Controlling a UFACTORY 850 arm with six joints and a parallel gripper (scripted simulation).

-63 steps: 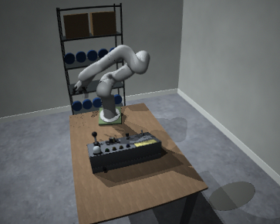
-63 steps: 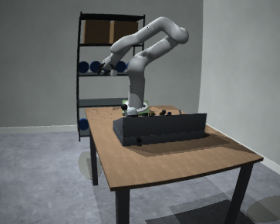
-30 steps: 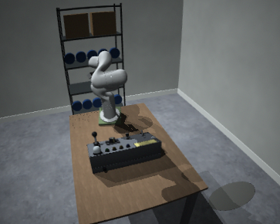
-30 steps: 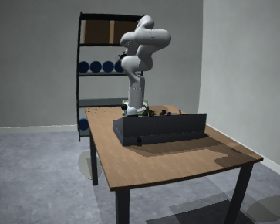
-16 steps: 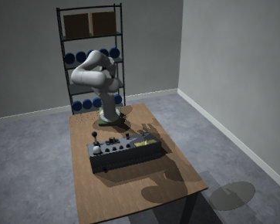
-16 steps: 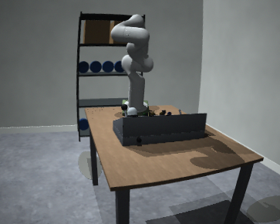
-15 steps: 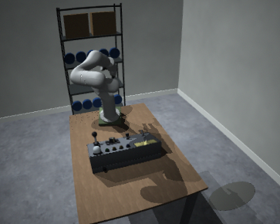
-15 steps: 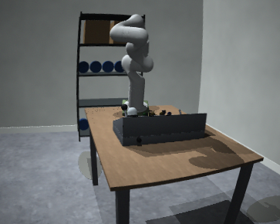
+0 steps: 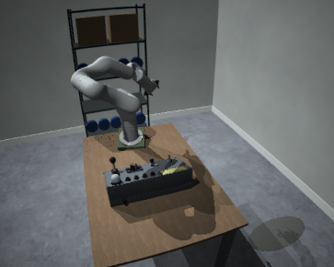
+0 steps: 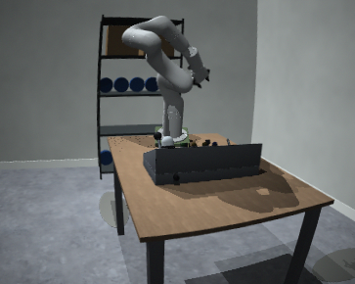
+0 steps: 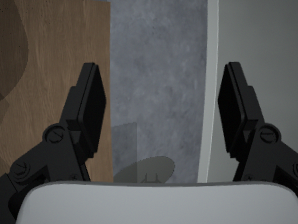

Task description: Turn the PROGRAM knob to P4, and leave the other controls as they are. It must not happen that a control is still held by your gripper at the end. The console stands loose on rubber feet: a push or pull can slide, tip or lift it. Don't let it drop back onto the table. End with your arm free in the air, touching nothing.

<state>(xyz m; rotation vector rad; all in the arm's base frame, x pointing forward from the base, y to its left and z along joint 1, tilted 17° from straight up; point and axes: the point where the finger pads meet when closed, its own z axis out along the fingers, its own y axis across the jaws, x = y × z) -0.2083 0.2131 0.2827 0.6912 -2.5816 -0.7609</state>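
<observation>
Right now my hand is 590 mm short of the dark console, 300 mm above it and 130 mm to the left of it. The rest, counted from my hand: black ball-topped lever (570 mm ahead, 320 mm to the right, 270 mm below); then mode knob (550 mm ahead, 270 mm below, 80 mm to the right).
</observation>
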